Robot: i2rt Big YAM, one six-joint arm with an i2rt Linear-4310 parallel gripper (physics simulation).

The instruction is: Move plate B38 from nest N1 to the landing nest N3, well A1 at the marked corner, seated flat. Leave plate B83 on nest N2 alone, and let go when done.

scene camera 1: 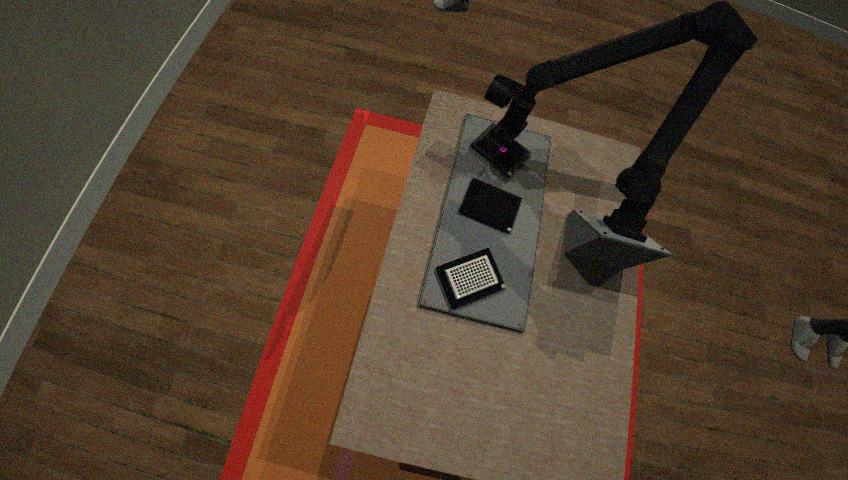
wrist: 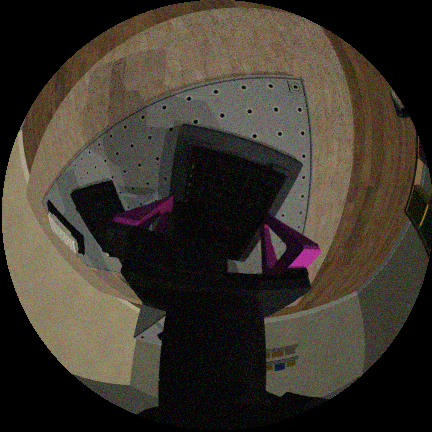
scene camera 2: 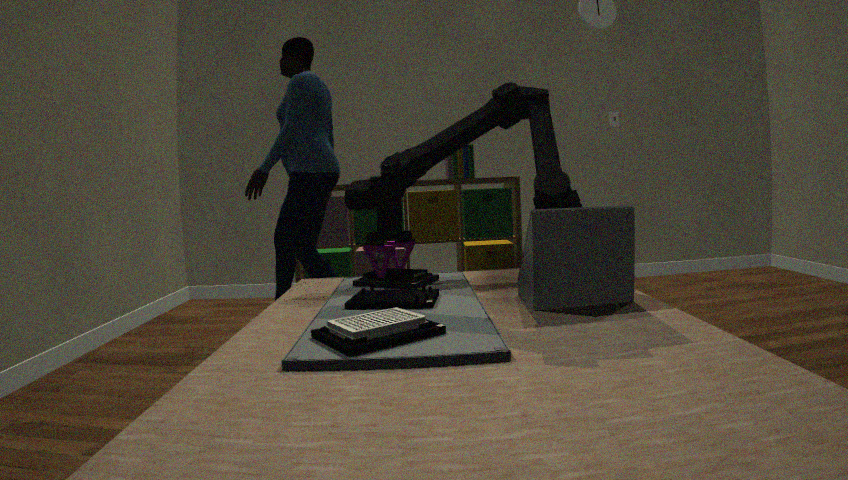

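Note:
A dark plate B38 (scene camera 1: 517, 160) (scene camera 2: 395, 276) (wrist: 225, 181) sits on its nest at the far end of the grey perforated board (scene camera 1: 474, 310) (scene camera 2: 468, 340) (wrist: 250, 100). My gripper (scene camera 1: 503, 149) (scene camera 2: 388, 253) (wrist: 218, 207) is open right above it. Its purple fingers stand on either side of the plate, and I cannot tell whether they touch it. An empty black nest (scene camera 1: 490, 205) (scene camera 2: 392, 296) (wrist: 96, 201) lies in the middle of the board. The white plate B83 (scene camera 1: 472, 276) (scene camera 2: 374, 322) (wrist: 64, 233) sits on its nest at the near end.
The arm's grey pedestal (scene camera 1: 606, 248) (scene camera 2: 575, 256) stands on the table beside the board. A person (scene camera 2: 304, 154) walks at the back left. A shelf with coloured bins (scene camera 2: 486, 209) stands by the far wall. A red and orange floor zone (scene camera 1: 331, 238) runs along the table.

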